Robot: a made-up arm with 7 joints. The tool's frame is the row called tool. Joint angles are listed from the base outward.
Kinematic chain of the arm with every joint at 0, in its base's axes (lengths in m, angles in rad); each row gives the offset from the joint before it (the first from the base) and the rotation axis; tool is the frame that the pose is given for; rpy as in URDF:
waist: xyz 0.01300 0.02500 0.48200 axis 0 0.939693 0.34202
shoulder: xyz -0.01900 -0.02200 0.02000 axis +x
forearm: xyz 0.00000 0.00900 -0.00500 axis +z
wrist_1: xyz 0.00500 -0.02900 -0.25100 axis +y
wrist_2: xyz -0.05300 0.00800 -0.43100 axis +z
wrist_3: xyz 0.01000 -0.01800 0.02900 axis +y
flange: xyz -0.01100 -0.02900 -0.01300 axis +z
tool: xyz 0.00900 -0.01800 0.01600 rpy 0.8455 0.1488 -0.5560
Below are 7 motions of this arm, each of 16 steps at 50 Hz.
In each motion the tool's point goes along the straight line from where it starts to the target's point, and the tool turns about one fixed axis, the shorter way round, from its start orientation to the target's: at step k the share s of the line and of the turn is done. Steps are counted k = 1, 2, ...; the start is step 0. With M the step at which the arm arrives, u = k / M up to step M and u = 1 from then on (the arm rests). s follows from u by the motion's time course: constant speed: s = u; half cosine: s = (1 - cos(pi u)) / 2; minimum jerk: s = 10 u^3 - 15 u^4 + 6 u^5.
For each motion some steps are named. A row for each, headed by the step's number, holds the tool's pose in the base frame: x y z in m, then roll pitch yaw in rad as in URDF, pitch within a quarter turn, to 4 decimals.
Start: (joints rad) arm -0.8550 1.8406 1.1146 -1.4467 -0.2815 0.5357 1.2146
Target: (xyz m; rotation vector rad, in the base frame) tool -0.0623 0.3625 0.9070 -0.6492 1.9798 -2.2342
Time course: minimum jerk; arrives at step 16
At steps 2, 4, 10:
2: -0.0951 0.2376 0.9679 -1.6896 -0.2059 -2.3178
4: -0.0922 0.2487 0.9625 -1.6738 -0.2139 -2.3585
10: -0.0715 0.3276 0.9240 -1.5531 -0.2517 -2.6524

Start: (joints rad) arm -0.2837 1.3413 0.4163 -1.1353 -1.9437 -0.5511 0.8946
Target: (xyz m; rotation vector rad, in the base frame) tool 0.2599 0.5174 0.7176 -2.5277 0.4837 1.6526
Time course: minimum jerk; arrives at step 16
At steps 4, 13, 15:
4: 0.3175 0.5085 0.5960 2.6216 1.0877 -0.8997
13: 0.2630 0.5169 0.7110 2.8833 1.1296 -0.5533
15: 0.2600 0.5174 0.7173 2.8991 1.1307 -0.5330

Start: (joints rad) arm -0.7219 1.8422 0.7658 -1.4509 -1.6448 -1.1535 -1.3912
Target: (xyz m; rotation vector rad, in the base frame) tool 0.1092 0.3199 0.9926 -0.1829 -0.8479 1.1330
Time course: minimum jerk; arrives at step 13
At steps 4, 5, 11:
4: 0.0558 0.2929 1.0019 -0.9564 -0.5751 1.5437
5: 0.0634 0.2968 1.0005 -0.9132 -0.5703 1.5203
11: 0.1074 0.3190 0.9929 -0.6704 -0.5270 1.3928

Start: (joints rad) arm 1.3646 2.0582 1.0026 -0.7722 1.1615 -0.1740 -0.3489
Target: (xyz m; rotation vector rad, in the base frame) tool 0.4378 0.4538 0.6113 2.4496 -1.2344 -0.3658
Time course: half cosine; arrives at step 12
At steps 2, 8, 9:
2: 0.3739 0.5140 0.5527 2.5726 0.2653 -0.8060
8: 0.4207 0.4699 0.5956 2.6545 0.1155 -0.9081
9: 0.4278 0.4632 0.6021 2.6681 0.0935 -0.9245

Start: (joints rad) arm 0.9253 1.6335 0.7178 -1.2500 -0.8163 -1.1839 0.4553
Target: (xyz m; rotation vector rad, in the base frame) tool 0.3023 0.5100 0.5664 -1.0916 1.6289 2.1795
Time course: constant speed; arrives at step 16
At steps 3, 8, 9, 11, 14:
3: 0.2594 0.5397 0.4905 1.4258 0.4804 -2.4445
8: 0.2759 0.5283 0.5197 1.4345 0.5747 -2.5722
9: 0.2792 0.5260 0.5255 1.4345 0.5936 -2.5986
11: 0.2858 0.5214 0.5372 1.4328 0.6315 -2.6524
14: 0.2957 0.5146 0.5547 1.4251 0.6879 -2.7363

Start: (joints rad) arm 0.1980 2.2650 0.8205 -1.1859 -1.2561 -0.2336 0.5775
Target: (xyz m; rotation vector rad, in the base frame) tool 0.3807 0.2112 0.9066 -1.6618 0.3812 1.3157
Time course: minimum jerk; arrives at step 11
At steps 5, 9, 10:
5: 0.3542 0.2442 0.9238 -1.8073 1.0019 0.4291
9: 0.3787 0.2137 0.9079 -1.5367 1.0690 0.6536
10: 0.3804 0.2116 0.9068 -1.5152 1.0725 0.6718

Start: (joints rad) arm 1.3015 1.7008 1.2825 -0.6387 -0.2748 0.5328 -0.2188
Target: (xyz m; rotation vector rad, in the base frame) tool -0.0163 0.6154 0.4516 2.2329 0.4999 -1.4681
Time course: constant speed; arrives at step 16
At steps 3, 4, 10, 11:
3: 0.0759 0.6370 0.5731 -3.0938 0.8558 0.7501
4: 0.0688 0.6353 0.5637 -3.1104 0.8840 0.7229
10: 0.0262 0.6253 0.5077 3.0265 1.0443 0.5143
11: 0.0191 0.6237 0.4983 2.9916 1.0690 0.4693

